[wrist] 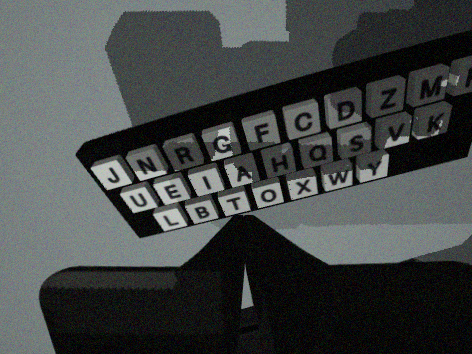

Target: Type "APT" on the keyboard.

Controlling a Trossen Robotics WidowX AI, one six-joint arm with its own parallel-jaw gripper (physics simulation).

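Places are measured from the arm's base along level axes (x down, y ahead, z right), in metres.
Pixels of known places: gripper, between the fingertips: [243, 225].
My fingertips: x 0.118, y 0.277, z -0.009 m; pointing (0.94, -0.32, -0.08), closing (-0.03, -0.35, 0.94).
Note:
Behind a point stands the place of what it marks.
A black keyboard [430, 147] @[x 0.151, y 0.258, z 0.093 m] with light letter keys lies tilted across the wrist view, its right end cut off by the frame edge. The A key [241, 171] @[x 0.146, y 0.284, z -0.005 m] is in the middle row, partly in shadow. The T key [234, 202] @[x 0.146, y 0.265, z -0.015 m] is in the bottom row. The P key [465, 78] @[x 0.146, y 0.295, z 0.101 m] shows partly at the right edge, at the end of the top row. My gripper [243, 225] @[x 0.118, y 0.277, z -0.009 m] is shut and empty; its tips appear just below the T key, at the near edge of the keyboard. Whether they touch the keyboard I cannot tell.
The O key [268, 195] @[x 0.146, y 0.263, z 0.003 m] and B key [201, 211] @[x 0.146, y 0.266, z -0.034 m] flank the T key. The H key [279, 162] @[x 0.146, y 0.282, z 0.014 m] and I key [206, 181] @[x 0.146, y 0.284, z -0.024 m] flank the A key. The M key [430, 87] @[x 0.146, y 0.296, z 0.086 m] is beside the P key. Dark shadows fall on the grey surface [50, 125] @[x 0.162, y 0.334, z -0.087 m] and across several keys.

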